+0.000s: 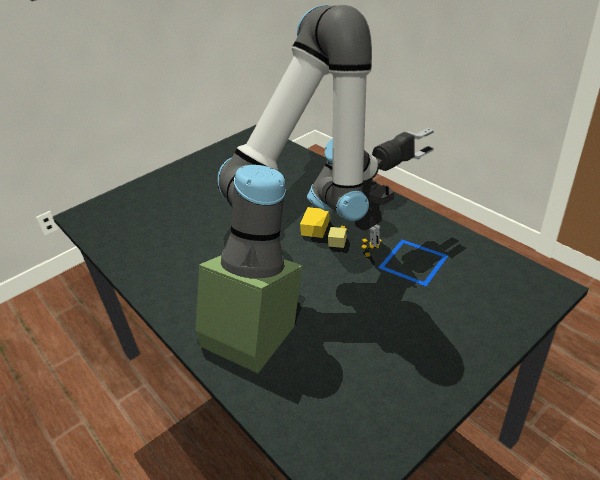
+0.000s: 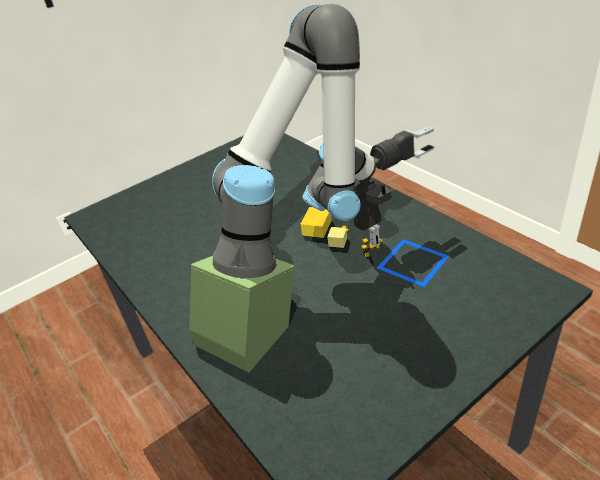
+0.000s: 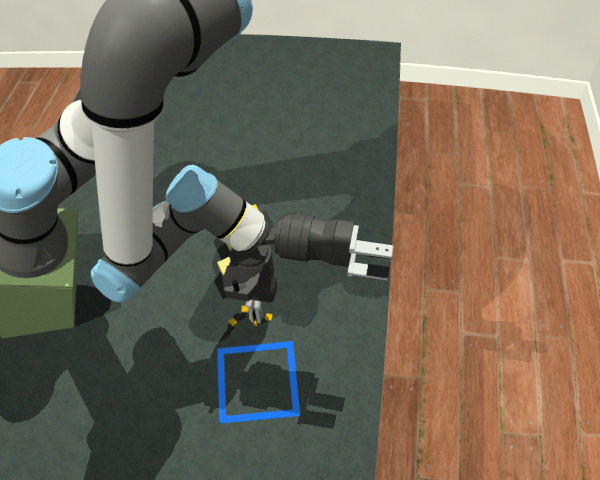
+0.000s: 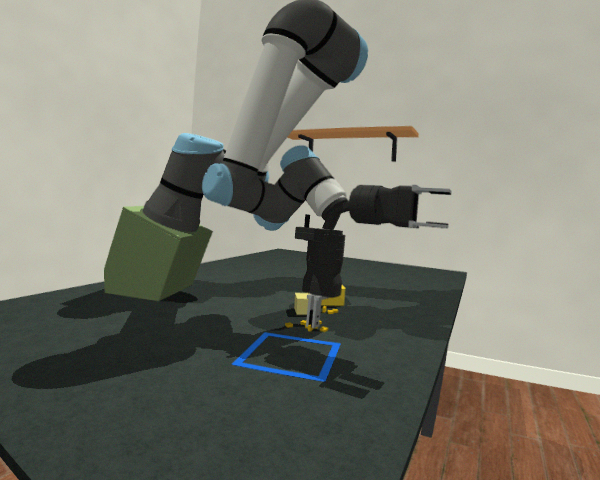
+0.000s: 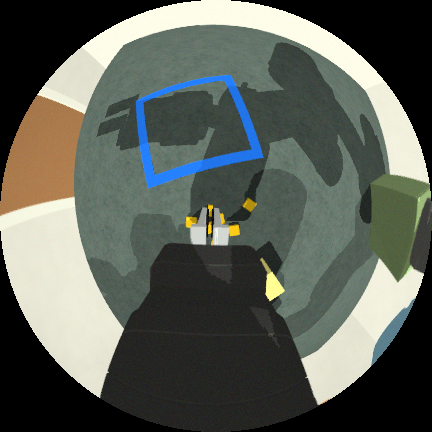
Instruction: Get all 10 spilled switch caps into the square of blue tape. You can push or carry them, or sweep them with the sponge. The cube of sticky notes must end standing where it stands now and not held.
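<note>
My downward gripper is low at the table, its fingers nearly together on small yellow switch caps. A loose cap lies to one side, a second cap on the other, and a third cap close beside a finger. More caps lie farther back near the sponge. The blue tape square shows no caps inside. The pale yellow sticky-note cube stands behind the gripper.
The larger yellow sponge lies beside the cube. The second gripper points sideways, open, high above the table. The arm stands on a green pedestal. Arm shadows cross the tape square.
</note>
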